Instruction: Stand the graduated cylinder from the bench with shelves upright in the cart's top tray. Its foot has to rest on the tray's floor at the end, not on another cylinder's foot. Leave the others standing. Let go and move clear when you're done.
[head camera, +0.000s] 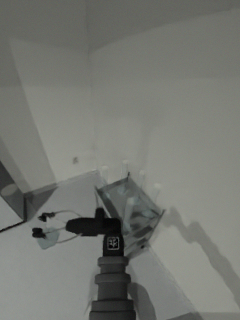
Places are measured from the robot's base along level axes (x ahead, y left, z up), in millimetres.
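Pixels of known places: end effector, tool point: (37, 224).
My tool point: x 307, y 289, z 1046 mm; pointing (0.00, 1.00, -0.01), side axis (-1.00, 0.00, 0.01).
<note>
Behind a point stands the place of what it marks.
My gripper (42, 225) @(x 307, y 289, z 1046 mm) is at the left, its dark fingertips close around a faint, see-through graduated cylinder. The cylinder's pale round top shows at the left edge and its pale angular foot (48, 240) shows below and right of the fingers. It is held left of the cart, well apart from it. The cart's top tray (113, 199) @(x 711, y 1, z 635 mm) is right of the gripper, partly behind the wrist. Several clear cylinders, among them a back left one (104, 174) @(x 711, y 67, z 926 mm), a right one (157, 192) @(x 555, y -264, z 932 mm) and a front one (130, 210) @(x 447, y -90, z 916 mm), stand upright on it. Their feet are hard to make out.
The cart stands in the room's corner, close to the right wall (200, 150) @(x 542, y -388, z 1247 mm). A large cabinet-like piece (11, 186) with a dark edge stands at the far left. A wall outlet (75, 160) @(x 1570, y 586, z 372 mm) is on the back wall. The arm (113, 287) @(x 123, y 0, z 1158 mm) reaches up from the bottom, in front of the cart's near side.
</note>
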